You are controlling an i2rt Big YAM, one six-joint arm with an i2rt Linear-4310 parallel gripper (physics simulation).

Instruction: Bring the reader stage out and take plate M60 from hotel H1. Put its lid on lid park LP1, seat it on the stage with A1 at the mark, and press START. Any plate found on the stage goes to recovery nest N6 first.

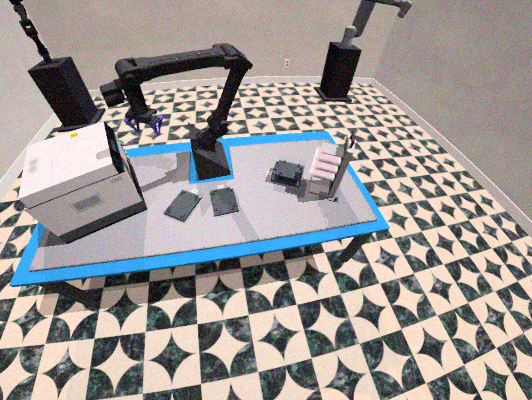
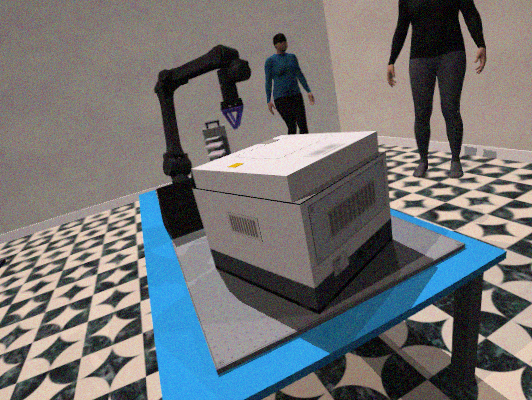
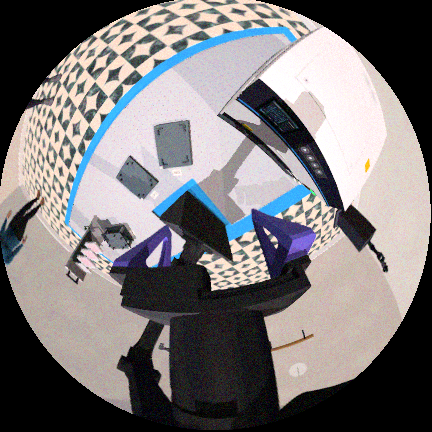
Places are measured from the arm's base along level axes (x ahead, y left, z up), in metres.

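Pixels of known places: gripper, fingertip midpoint: (image 1: 148,133) (image 2: 237,127) (image 3: 208,221); arm's base at its link origin: (image 1: 204,142) (image 2: 186,193) (image 3: 197,242).
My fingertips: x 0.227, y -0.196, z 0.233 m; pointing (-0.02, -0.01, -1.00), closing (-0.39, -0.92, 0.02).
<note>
Ahead of a thing's pixels: the offset from my fingertips to its middle. "spot": to the spot under its first point.
My gripper (image 1: 146,132) (image 2: 234,127) (image 3: 208,221) is open and empty, purple fingers wide apart, high above the table beside the reader's front. The white reader @(0.207 m down, 0.001 m ahead, 0.369 m right) (image 1: 75,175) (image 2: 260,225) (image 3: 340,95) has a dark front panel @(spot: 0.080 m down, 0.013 m ahead, 0.163 m right) (image 3: 287,132) with a screen and round buttons; a dark bar @(0.269 m down, 0.073 m back, 0.191 m right) (image 3: 267,151) runs along its front. No stage can be made out. Two flat dark grey nests @(spot: 0.356 m down, 0.106 m ahead, 0.067 m left) (image 1: 183,205) @(spot: 0.358 m down, 0.109 m ahead, 0.267 m left) (image 1: 223,201) (image 3: 173,144) (image 3: 136,177) lie on the table; their labels are unreadable. Several pink-and-white plates @(0.151 m down, 0.058 m ahead, 0.799 m left) (image 1: 327,160) @(spot: 0.160 m down, 0.054 m ahead, 0.728 m left) (image 2: 216,147) @(0.204 m down, 0.058 m ahead, 0.799 m left) (image 3: 91,250) sit in a grey hotel @(0.192 m down, 0.077 m ahead, 0.834 m left) (image 1: 343,172) (image 2: 214,132); M60 cannot be told apart.
A raised dark stand (image 1: 287,172) (image 3: 118,236) is beside the hotel. The arm's black base (image 1: 211,162) (image 2: 179,212) stands at the blue table edge (image 1: 210,260), between reader and hotel. A person in blue (image 2: 285,75) and one in black (image 2: 436,60) stand beyond the table.
</note>
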